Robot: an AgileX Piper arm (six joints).
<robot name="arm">
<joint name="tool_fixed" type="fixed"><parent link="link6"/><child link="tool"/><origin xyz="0 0 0" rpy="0 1.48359 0"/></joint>
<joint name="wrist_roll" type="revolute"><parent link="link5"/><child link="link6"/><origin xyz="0.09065 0 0.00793" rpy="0 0 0"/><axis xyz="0.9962 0 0.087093"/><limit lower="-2.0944" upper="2.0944"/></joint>
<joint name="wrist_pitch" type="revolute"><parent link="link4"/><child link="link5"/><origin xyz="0 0 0" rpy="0 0 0"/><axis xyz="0 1 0"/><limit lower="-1.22" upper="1.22"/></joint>
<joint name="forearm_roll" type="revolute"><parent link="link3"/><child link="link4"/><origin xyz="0.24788 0 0.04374" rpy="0 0 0"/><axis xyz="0.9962 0 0.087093"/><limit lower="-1.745" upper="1.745"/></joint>
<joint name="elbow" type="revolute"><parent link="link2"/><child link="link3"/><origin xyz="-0.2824 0 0.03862" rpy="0 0 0"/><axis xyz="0 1 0"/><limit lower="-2.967" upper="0"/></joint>
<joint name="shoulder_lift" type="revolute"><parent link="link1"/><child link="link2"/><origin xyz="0 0 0" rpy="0 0 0"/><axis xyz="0 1 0"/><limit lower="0" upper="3.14"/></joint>
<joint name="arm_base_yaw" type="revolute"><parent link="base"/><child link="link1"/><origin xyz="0 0 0.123" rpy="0 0 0"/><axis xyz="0 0 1"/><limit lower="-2.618" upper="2.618"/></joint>
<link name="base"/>
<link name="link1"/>
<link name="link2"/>
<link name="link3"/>
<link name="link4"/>
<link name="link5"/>
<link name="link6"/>
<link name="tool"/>
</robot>
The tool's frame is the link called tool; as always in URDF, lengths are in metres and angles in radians.
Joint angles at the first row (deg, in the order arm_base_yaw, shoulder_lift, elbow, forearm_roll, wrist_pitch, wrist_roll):
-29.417 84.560 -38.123 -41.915 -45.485 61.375
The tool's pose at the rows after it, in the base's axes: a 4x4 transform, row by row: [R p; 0 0 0 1], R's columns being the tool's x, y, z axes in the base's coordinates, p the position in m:
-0.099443, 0.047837, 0.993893, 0.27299; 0.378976, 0.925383, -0.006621, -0.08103; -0.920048, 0.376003, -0.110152, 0.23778; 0, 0, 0, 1
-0.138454, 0.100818, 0.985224, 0.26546; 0.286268, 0.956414, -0.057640, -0.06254; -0.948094, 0.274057, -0.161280, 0.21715; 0, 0, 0, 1
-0.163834, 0.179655, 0.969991, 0.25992; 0.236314, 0.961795, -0.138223, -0.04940; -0.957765, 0.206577, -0.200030, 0.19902; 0, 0, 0, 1
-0.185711, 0.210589, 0.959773, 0.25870; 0.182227, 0.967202, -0.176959, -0.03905; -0.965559, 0.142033, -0.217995, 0.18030; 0, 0, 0, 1
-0.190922, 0.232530, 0.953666, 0.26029; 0.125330, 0.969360, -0.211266, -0.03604; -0.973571, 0.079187, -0.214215, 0.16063; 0, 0, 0, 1
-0.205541, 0.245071, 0.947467, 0.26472; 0.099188, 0.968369, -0.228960, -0.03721; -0.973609, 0.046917, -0.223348, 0.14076; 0, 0, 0, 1
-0.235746, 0.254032, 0.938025, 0.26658; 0.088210, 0.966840, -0.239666, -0.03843; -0.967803, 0.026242, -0.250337, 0.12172; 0, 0, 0, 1
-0.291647, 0.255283, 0.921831, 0.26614; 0.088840, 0.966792, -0.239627, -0.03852; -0.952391, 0.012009, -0.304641, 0.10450; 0, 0, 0, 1
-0.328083, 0.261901, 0.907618, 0.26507; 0.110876, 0.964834, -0.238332, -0.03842; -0.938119, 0.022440, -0.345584, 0.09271; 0, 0, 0, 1
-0.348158, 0.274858, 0.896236, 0.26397; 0.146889, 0.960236, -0.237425, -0.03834; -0.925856, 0.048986, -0.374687, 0.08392; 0, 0, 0, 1
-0.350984, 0.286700, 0.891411, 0.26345; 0.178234, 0.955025, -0.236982, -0.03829; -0.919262, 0.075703, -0.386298, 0.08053; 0, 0, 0, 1
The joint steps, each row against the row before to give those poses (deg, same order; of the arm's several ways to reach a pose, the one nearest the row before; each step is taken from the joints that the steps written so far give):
5.639 -1.278 4.370 6.798 2.164 -14.779
5.727 -0.041 4.934 13.124 1.342 -16.185
5.944 1.213 3.590 16.224 -0.828 -14.802
4.480 3.571 2.307 9.499 -4.754 -9.144
2.092 5.571 1.360 4.587 -7.304 -5.127
0.294 6.139 0.044 1.035 -5.646 -1.338
0.001 5.256 0.001 0.437 -3.624 -0.457
0.000 3.854 -0.001 0.047 -0.566 -0.192
0.001 2.522 0.001 0.000 -0.008 1.084
-0.003 1.921 0.000 -0.002 -0.107 2.000
0.001 0.730 0.001 0.000 -0.001 1.811

